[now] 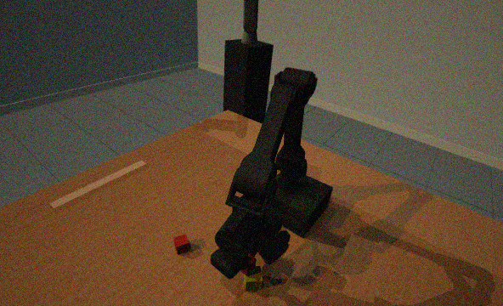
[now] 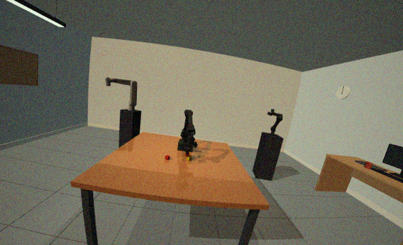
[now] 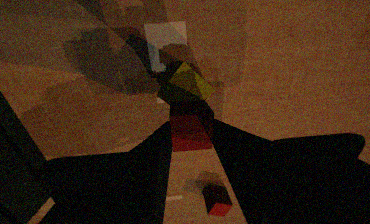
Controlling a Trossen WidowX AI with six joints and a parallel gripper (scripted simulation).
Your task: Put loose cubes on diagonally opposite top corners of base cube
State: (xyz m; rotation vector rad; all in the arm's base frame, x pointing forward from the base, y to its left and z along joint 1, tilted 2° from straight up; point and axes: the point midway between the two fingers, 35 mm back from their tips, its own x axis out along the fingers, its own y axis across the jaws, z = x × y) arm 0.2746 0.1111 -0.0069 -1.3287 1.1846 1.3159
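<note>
My gripper tip is 2 cm to the right of the yellow base cube and 4 cm above it.
</note>
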